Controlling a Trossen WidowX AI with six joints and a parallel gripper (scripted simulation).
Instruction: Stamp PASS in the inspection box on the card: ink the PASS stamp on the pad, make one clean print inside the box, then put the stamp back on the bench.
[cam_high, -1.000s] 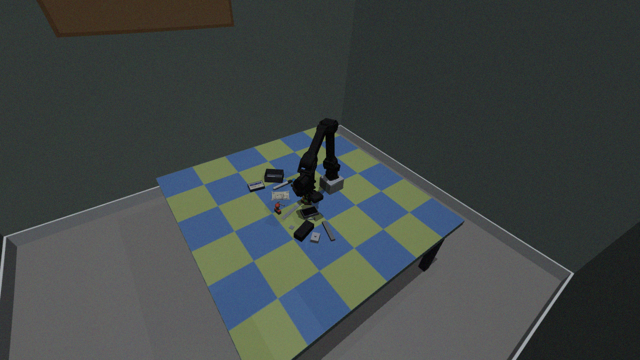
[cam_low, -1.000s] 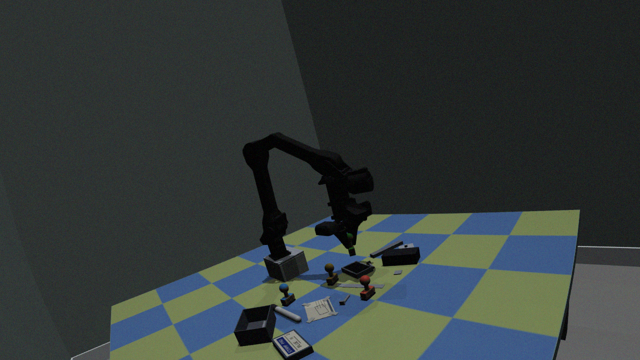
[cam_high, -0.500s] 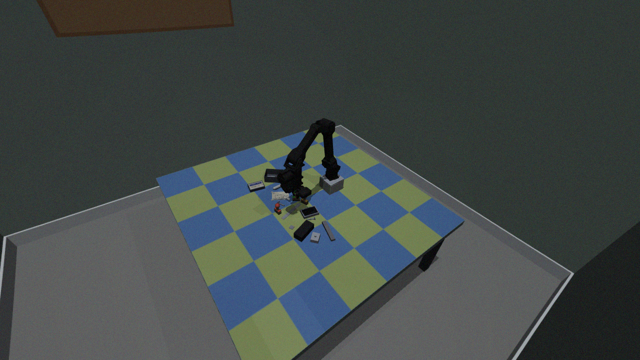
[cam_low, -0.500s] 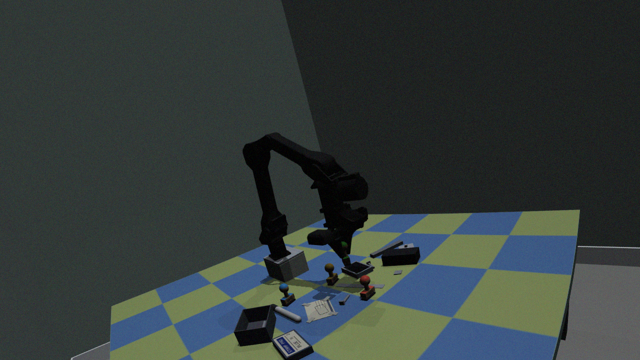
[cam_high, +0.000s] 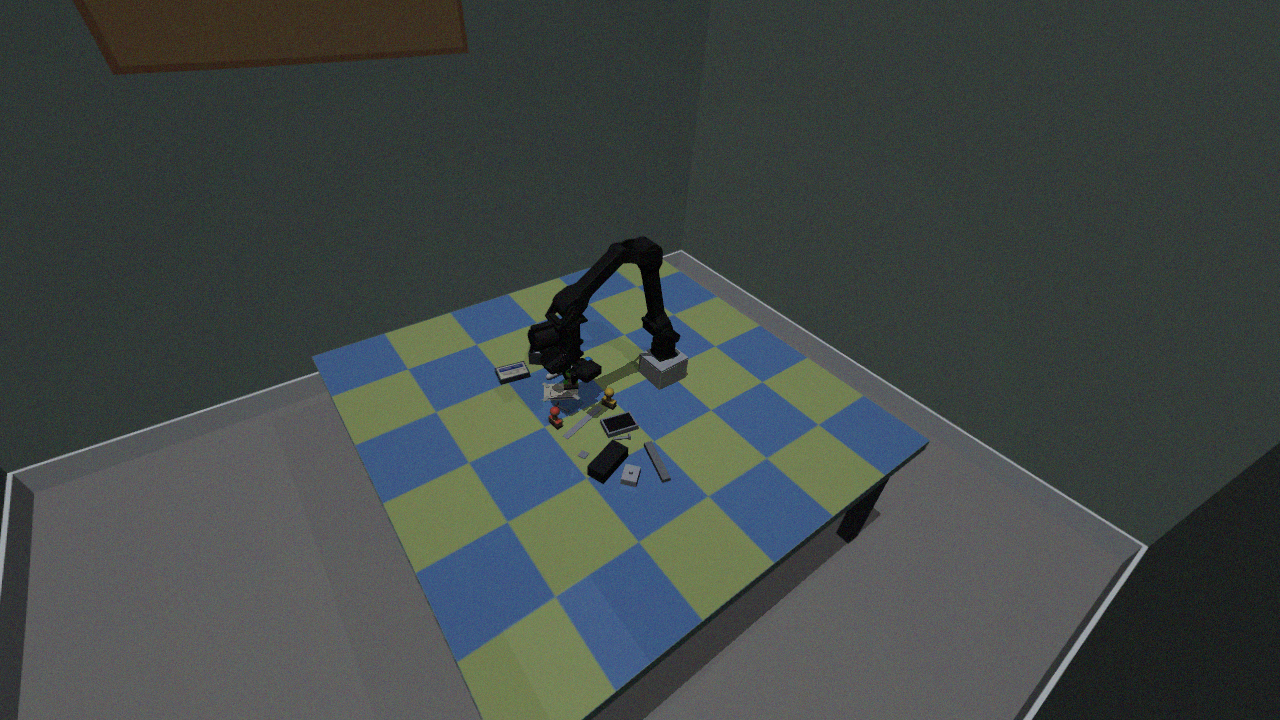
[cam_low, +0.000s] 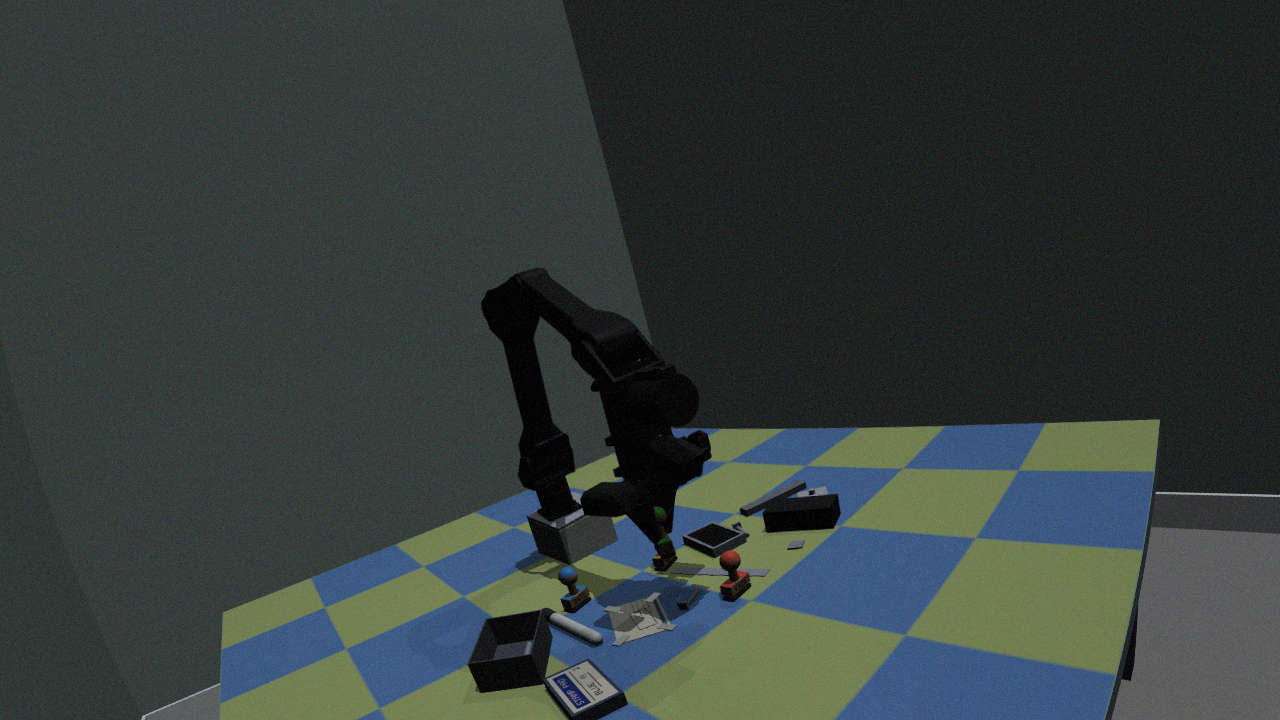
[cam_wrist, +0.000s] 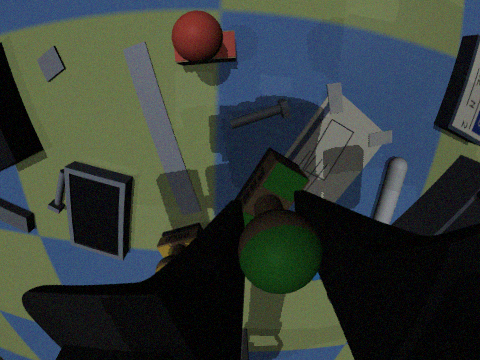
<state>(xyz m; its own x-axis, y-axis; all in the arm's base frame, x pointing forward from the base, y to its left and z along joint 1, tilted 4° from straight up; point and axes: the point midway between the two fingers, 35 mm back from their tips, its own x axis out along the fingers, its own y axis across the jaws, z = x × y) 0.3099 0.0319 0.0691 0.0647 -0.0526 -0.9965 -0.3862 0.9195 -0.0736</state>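
Now: gripper tip 1 cm short of the inspection card, 7 cm to the left of it and 10 cm above it. From my gripper tip the other things lie so: red-knobbed stamp 7 cm ahead, 5 cm to the left, 7 cm below; then grey ruler 1 cm behind, 7 cm to the left, 9 cm below; then green-knobbed stamp right at my gripper tip.
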